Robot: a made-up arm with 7 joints. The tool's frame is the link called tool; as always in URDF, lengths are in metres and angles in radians. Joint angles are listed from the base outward.
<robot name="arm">
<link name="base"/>
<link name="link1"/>
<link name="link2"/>
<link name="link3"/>
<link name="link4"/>
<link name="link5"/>
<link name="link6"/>
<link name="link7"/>
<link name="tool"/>
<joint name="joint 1" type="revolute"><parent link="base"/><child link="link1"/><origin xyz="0 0.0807 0" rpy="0 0 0"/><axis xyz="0 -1 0"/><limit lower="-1.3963" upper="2"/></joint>
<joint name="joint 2" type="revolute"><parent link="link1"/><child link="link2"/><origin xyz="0 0.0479 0" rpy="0 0 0"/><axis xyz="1 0 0"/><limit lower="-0.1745" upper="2"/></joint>
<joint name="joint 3" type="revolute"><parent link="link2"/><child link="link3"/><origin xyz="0 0 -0.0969" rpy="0 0 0"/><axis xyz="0 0 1"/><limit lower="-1.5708" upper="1.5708"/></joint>
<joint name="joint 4" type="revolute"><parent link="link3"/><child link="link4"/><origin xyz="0 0 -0.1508" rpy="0 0 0"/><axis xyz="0 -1 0"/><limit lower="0" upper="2.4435"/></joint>
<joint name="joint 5" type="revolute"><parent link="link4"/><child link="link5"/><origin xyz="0 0 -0.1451" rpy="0 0 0"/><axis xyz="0 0 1"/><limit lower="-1.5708" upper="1.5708"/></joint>
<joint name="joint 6" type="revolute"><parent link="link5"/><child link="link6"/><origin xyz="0 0 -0.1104" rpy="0 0 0"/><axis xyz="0 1 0"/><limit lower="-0.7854" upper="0.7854"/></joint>
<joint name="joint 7" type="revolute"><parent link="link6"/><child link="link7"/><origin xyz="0 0 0" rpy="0 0 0"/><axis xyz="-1 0 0"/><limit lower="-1.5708" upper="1.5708"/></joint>
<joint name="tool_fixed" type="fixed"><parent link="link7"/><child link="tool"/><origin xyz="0 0 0" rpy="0 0 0"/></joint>
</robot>
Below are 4 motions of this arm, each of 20 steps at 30 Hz.
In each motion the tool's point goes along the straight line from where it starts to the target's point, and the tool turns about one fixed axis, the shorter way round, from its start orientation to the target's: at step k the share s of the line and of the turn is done. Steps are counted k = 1, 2, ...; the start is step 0. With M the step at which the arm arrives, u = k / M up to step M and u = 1 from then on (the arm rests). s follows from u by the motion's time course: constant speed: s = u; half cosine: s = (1 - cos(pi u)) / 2; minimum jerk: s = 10 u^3 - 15 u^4 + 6 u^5.
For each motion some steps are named. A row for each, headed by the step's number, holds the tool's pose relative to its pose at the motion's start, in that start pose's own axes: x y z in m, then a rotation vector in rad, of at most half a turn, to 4 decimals.
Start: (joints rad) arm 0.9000 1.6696 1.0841 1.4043 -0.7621 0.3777 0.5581
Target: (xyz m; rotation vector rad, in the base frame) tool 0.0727 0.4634 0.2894 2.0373 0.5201 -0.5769
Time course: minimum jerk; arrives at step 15
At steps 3, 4, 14, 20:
3: 0.0042 -0.0112 -0.0024 -0.0279 -0.0177 -0.0971
4: 0.0088 -0.0236 -0.0051 -0.0587 -0.0372 -0.2042
14: 0.0722 -0.1934 -0.0414 -0.4808 -0.3047 -1.6713
20: 0.0724 -0.1939 -0.0415 -0.4820 -0.3055 -1.6758

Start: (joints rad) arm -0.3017 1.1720 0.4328 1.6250 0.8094 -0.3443 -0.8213
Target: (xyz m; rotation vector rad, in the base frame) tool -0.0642 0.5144 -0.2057 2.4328 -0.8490 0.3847
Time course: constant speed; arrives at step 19
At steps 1, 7, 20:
1: -0.0030 0.0164 0.0075 0.0375 -0.0073 -0.0711
7: -0.0210 0.1145 0.0526 0.2624 -0.0513 -0.4980
20: -0.0569 0.3107 0.1428 0.7122 -0.1392 -1.3517

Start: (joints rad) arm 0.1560 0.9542 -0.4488 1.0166 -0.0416 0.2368 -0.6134
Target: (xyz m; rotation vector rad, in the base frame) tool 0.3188 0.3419 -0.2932 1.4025 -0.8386 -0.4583
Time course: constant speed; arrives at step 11
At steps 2, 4, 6, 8, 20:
2: 0.0136 -0.0087 -0.0063 0.0074 0.0119 0.0031
4: 0.0271 -0.0173 -0.0127 0.0149 0.0238 0.0062
6: 0.0407 -0.0260 -0.0190 0.0223 0.0357 0.0094
8: 0.0543 -0.0346 -0.0254 0.0298 0.0477 0.0125
20: 0.0747 -0.0476 -0.0349 0.0410 0.0655 0.0171

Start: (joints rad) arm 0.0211 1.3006 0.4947 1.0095 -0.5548 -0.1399 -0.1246
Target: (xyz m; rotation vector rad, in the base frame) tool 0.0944 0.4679 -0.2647 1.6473 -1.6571 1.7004
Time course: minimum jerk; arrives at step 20
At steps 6, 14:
6: 0.0025 -0.0333 0.0330 0.2213 0.1453 0.2032
14: 0.0128 -0.1708 0.1696 1.1356 0.7458 1.0428

